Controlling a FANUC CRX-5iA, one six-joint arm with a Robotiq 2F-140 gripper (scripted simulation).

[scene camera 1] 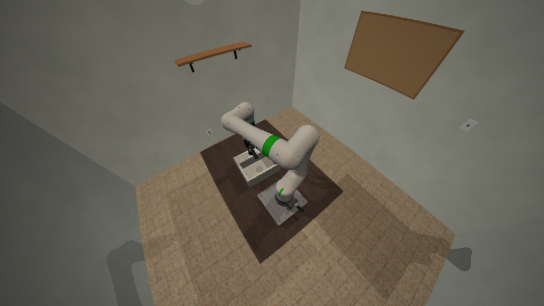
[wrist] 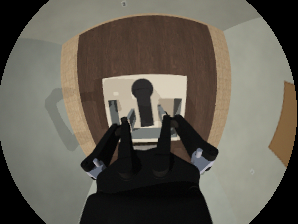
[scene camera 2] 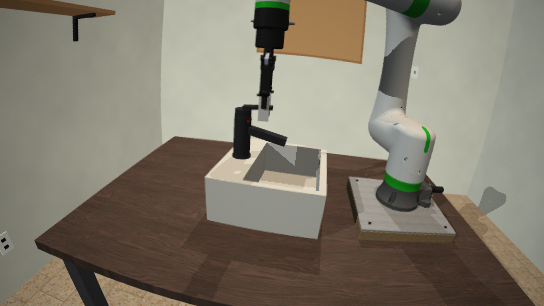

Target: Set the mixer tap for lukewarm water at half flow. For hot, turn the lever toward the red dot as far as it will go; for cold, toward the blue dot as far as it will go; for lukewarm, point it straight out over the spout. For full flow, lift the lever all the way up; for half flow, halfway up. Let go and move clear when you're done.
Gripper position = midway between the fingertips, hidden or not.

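Note:
Through scene camera 2 I see my gripper (scene camera 2: 264,118), together with a white basin (scene camera 2: 262,193) and a black mixer tap (scene camera 2: 243,130). The wrist view gives me the basin again (wrist: 115,89), and my gripper (wrist: 146,111) is visible there too.

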